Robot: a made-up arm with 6 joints.
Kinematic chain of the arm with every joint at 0, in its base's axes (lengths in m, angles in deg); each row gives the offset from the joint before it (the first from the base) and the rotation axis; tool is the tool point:
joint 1: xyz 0 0 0.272 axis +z
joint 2: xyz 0 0 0 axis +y
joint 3: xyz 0 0 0.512 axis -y
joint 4: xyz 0 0 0 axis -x
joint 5: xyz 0.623 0 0 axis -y
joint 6: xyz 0 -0.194 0 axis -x
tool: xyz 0 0 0
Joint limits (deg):
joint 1: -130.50..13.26
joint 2: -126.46..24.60
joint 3: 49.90..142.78
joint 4: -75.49..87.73
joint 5: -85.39..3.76
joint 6: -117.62..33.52
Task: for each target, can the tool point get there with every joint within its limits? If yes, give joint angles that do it. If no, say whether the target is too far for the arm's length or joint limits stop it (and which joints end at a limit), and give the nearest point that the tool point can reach.
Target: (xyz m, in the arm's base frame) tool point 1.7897 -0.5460 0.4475
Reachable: no: too far | nearest point 0.8207 -0.2504 0.8340 | short by 1.084 m
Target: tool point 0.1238 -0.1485 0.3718
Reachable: no: joint limits stop it (at a limit: joint 2, joint 3, joint 4) | nearest point 0.5494 -0.6590 0.8340 | short by 0.810 m
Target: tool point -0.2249 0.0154 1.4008
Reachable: yes | joints -62.10 -8.19 83.20 9.13 -74.59 -89.93
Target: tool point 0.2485 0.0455 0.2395
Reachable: no: joint limits stop it (at a limit: joint 1, joint 3, joint 4) | nearest point 0.6072 0.7228 0.1155 | short by 0.776 m
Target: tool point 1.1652 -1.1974 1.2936
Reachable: no: too far | nearest point 0.5735 -0.5894 0.9699 | short by 0.908 m
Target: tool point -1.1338 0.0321 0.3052
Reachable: yes | joints -8.33 -101.42 79.24 -46.94 -42.79 -83.77
